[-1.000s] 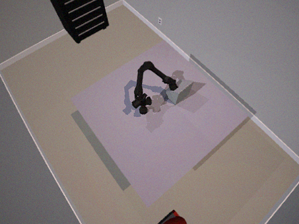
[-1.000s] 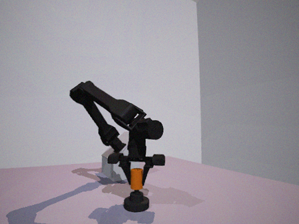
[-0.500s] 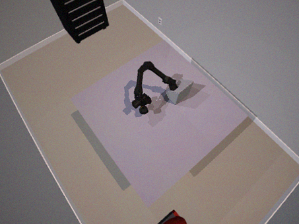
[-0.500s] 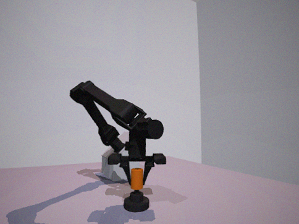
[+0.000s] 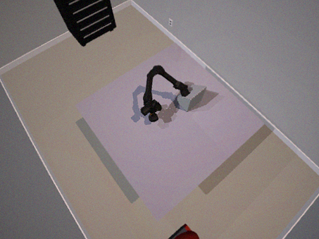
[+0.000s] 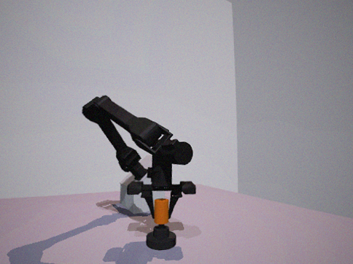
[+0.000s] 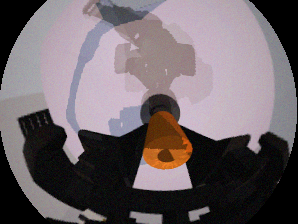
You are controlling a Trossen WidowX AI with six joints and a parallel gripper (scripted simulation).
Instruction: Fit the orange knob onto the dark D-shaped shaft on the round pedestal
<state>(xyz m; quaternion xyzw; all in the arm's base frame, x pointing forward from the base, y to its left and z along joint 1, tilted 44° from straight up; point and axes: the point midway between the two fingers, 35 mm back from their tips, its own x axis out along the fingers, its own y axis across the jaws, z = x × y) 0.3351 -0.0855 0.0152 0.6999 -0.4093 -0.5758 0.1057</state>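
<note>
The orange knob is 20 mm above my gripper tip. The rest, counted from my gripper tip: dark round pedestal 40 mm below.
</note>
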